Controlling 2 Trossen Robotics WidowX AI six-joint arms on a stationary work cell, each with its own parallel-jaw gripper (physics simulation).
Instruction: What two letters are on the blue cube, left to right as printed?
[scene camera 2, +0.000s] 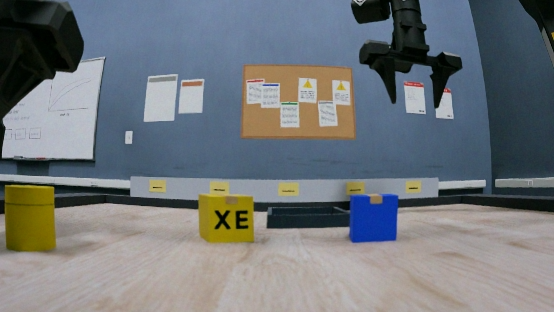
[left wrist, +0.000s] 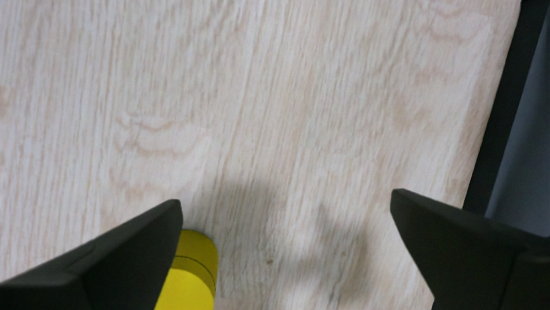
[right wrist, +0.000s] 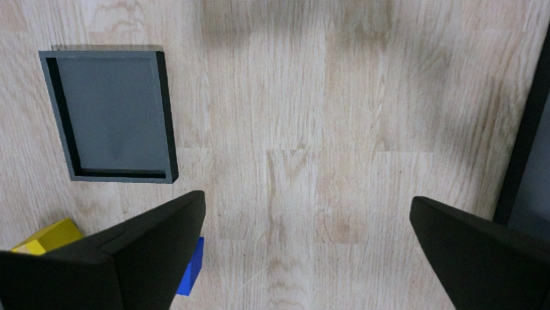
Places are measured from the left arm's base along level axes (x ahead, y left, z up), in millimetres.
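Pixels of known places: left gripper, fingertip midpoint: (left wrist: 286, 204); right gripper, fingertip midpoint: (scene camera 2: 416, 106) (right wrist: 307, 204).
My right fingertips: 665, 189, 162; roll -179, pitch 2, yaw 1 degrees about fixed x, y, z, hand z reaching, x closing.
Behind a point stands the place of what it marks, as x, y, z.
The blue cube (scene camera 2: 373, 218) @(529, -3, 4) stands on the table right of centre in scene camera 2, with a tan strip over its top edge. No letters show on its face there. In the right wrist view a sliver of the blue cube (right wrist: 194, 267) @(557, 22, 12) shows beside the left-hand finger, which hides the rest; no letters are readable. My right gripper (scene camera 2: 415, 104) @(665, 189, 162) (right wrist: 307, 204) @(665, 189, 162) is open and empty, well above table height, and appears above and slightly right of the cube in scene camera 2. My left gripper (left wrist: 286, 204) @(202, -181, 62) is open and empty.
A yellow cube (scene camera 2: 227, 232) @(390, 5, -9) (right wrist: 57, 235) @(399, 49, 5) printed XE stands left of the blue one. A yellow cylinder (scene camera 2: 30, 225) @(254, -123, 1) (left wrist: 187, 290) @(233, -119, 30) is at far left. A shallow dark tray (scene camera 2: 307, 221) @(475, 115, -10) (right wrist: 166, 115) @(534, 188, -7) lies behind the cubes. A black table border (left wrist: 500, 120) @(50, -248, -9) (right wrist: 520, 125) @(880, 189, -18) runs along the right in both wrist views.
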